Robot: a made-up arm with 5 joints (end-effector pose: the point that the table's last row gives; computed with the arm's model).
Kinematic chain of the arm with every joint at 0, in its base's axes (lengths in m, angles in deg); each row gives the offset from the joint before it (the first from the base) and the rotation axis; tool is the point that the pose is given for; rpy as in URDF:
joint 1: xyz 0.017 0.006 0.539 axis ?
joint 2: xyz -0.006 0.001 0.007 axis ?
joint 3: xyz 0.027 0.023 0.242 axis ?
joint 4: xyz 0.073 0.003 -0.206 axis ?
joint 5: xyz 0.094 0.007 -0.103 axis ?
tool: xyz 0.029 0.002 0.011 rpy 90 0 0
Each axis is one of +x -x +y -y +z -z.
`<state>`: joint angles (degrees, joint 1 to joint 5).
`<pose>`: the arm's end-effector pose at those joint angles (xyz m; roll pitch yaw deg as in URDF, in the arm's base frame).
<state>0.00 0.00 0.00 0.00 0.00</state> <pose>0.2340 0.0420 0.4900 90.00 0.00 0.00</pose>
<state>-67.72 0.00 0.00 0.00 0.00</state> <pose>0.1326 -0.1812 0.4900 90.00 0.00 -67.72</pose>
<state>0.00 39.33 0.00 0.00 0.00</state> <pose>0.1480 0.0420 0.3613 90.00 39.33 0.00</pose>
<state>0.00 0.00 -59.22 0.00 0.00</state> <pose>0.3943 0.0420 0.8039 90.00 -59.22 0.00</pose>
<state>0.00 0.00 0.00 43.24 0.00</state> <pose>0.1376 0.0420 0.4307 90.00 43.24 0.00</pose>
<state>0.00 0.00 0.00 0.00 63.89</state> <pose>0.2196 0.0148 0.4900 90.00 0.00 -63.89</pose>
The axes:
joint 1: +z
joint 2: +y
joint 3: +y
joint 4: +y
joint 5: -z

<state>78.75 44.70 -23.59 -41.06 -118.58</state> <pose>0.0147 0.2944 0.4208 72.32 9.39 -164.13</pose>
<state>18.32 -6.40 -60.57 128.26 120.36</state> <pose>0.1761 0.0671 0.6608 32.41 -26.31 -87.40</pose>
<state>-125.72 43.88 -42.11 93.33 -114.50</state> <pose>-0.0217 -0.1498 0.4219 -174.40 -24.40 -38.04</pose>
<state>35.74 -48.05 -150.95 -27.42 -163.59</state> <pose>-0.3441 -0.2042 0.9148 -106.53 -44.02 58.87</pose>
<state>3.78 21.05 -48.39 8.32 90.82</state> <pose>0.4018 0.0364 0.5569 109.02 0.27 -87.00</pose>
